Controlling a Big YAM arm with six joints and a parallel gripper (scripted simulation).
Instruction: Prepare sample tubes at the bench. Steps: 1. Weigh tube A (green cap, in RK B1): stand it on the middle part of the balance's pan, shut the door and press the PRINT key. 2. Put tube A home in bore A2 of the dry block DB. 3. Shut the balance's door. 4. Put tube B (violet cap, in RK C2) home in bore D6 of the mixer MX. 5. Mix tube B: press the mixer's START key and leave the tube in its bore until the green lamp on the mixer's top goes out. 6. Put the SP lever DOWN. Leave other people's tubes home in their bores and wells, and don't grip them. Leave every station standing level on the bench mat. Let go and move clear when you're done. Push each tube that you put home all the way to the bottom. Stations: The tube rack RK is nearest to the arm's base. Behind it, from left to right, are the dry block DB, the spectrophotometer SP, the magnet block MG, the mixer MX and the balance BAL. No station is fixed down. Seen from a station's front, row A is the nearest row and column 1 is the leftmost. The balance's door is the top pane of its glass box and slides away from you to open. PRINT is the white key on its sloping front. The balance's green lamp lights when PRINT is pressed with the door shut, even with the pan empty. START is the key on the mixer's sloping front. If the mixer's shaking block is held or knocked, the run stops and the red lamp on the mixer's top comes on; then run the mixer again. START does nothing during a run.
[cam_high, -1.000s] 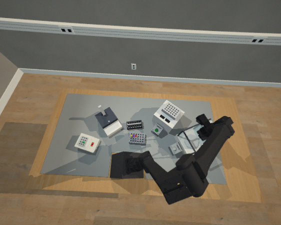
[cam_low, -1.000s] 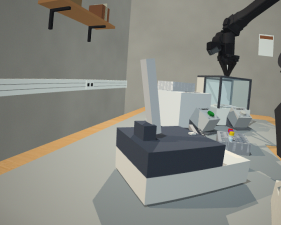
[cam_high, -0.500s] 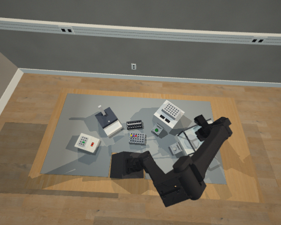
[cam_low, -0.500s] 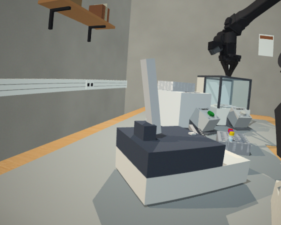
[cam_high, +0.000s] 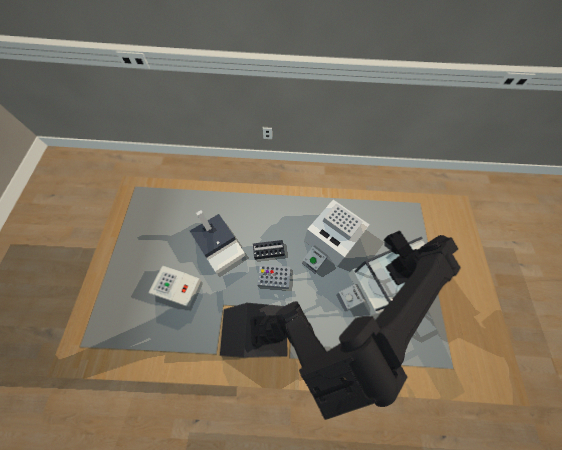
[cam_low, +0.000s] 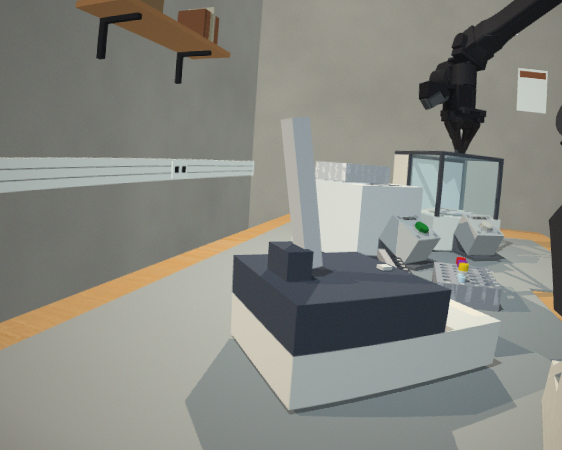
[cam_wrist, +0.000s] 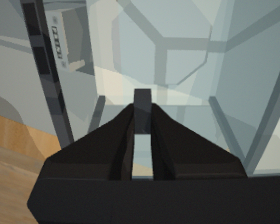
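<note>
Right now the violet-capped tube B is 42 cm to the left of my hand, 19 cm below it and 10 cm ahead of it. The rest, counted from my hand: eight-sided pan 14 cm below, 2 cm to the right, 1 cm ahead; then print key 15 cm below, 12 cm to the left, 4 cm behind; then balance door 3 cm to the right, 1 cm below, 1 cm ahead.
</note>
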